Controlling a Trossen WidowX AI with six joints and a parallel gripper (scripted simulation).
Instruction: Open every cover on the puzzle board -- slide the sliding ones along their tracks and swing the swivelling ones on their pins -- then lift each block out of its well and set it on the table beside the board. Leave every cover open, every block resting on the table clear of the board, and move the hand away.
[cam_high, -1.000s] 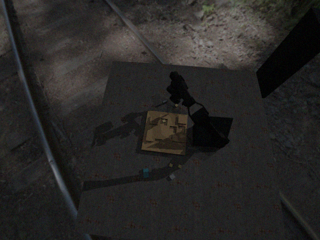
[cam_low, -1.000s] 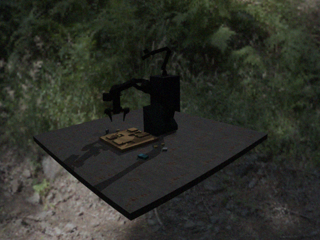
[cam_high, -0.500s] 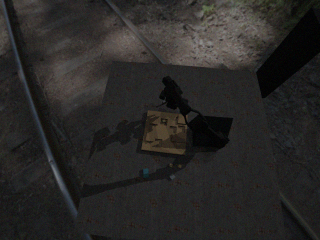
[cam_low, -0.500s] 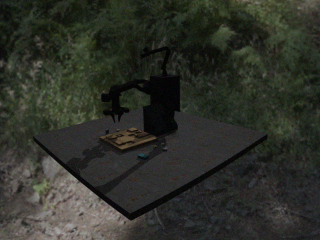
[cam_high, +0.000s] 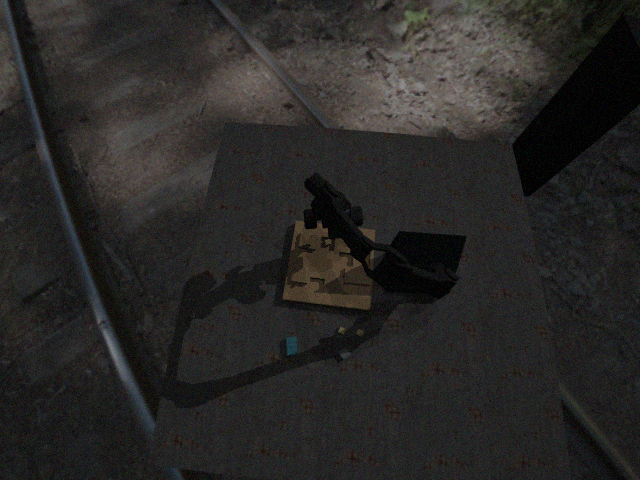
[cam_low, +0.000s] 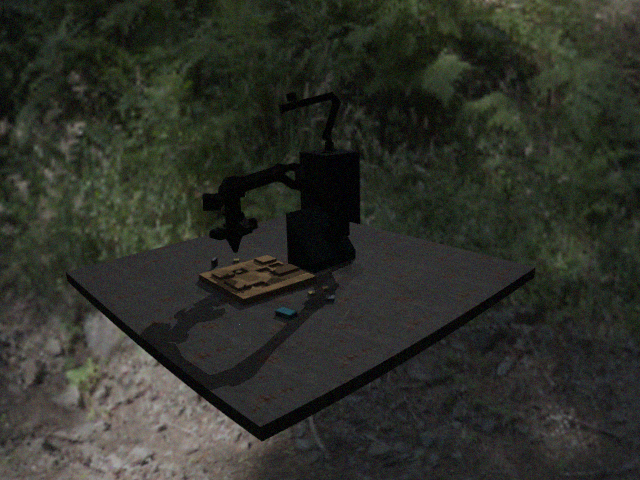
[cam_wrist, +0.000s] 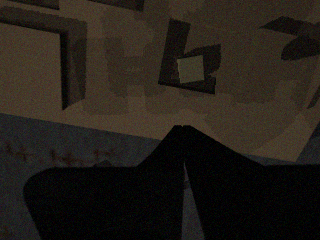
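Now: gripper tip 9 cm to the right of the tan puzzle board, 6 cm above it and 2 cm past it. Round my gripper tip: teal block 40 cm to the left, 7 cm below, 6 cm ahead.
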